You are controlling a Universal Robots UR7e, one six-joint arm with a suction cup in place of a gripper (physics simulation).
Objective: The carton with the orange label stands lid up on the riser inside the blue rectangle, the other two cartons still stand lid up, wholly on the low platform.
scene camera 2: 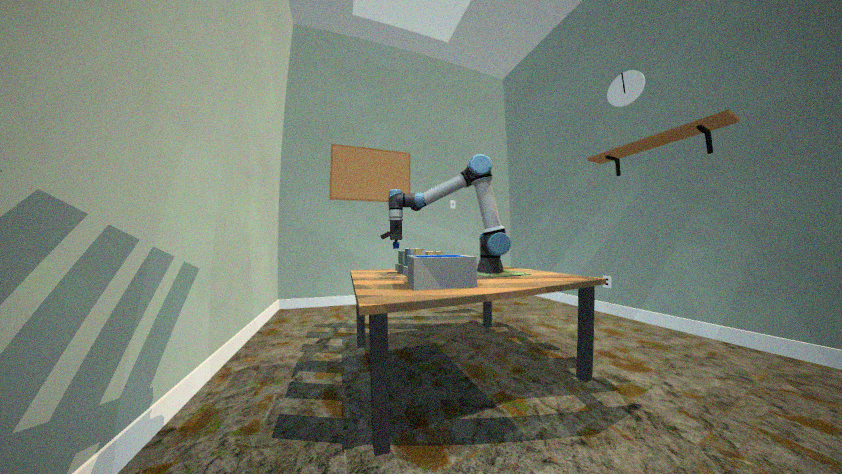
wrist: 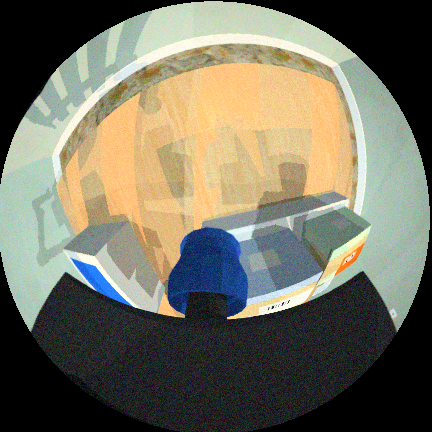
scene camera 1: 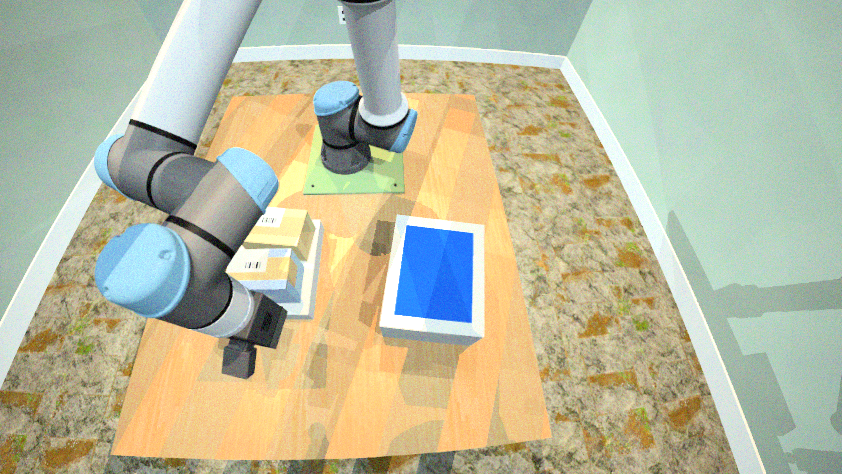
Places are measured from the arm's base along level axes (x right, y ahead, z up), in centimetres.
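Pixels of known places: hand at its tool point: [scene camera 2: 396,248] [wrist: 209,253]; arm's base at its link origin: [scene camera 2: 490,271] [scene camera 1: 346,156].
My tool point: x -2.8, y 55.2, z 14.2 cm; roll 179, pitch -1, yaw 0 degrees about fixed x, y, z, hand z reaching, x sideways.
Ahead of a thing's pixels: the offset from my tool point to its top centre. Level surfaces: height alone.
The carton with the orange label {dx +22.3, dy -7.4, dz -2.0 cm} [wrist: 336,235] stands lid up on the low white platform {dx +15.4, dy -14.7, dz -10.1 cm} [scene camera 1: 315,270] [wrist: 280,212], at the right in the wrist view; the arm hides it in scene camera 1. A blue-sided carton {dx +7.0, dy -10.9, dz -0.4 cm} [scene camera 1: 259,283] [wrist: 280,265] stands lid up beside it. A tan carton {dx +8.6, dy -21.8, dz -2.1 cm} [scene camera 1: 281,230] stands lid up behind that, its left part hidden. The grey-white riser {dx -28.3, dy -17.6, dz -2.9 cm} [scene camera 1: 433,332] [scene camera 2: 441,273] [wrist: 97,237] bears the blue rectangle {dx -28.3, dy -17.6, dz -2.9 cm} [scene camera 1: 436,276] [wrist: 95,280], with no carton on it. My suction cup [scene camera 2: 395,244] [wrist: 207,270] is off and empty, slightly above carton height; scene camera 1 does not show it.
The wooden table {dz -14.9 cm} [scene camera 1: 347,412] [scene camera 2: 371,297] bears the platform at the left and the riser at the right, with a gap between. The robot base [scene camera 1: 345,157] stands on a green plate [scene camera 1: 353,186] behind them. My forearm and wrist hang over the platform's left side.
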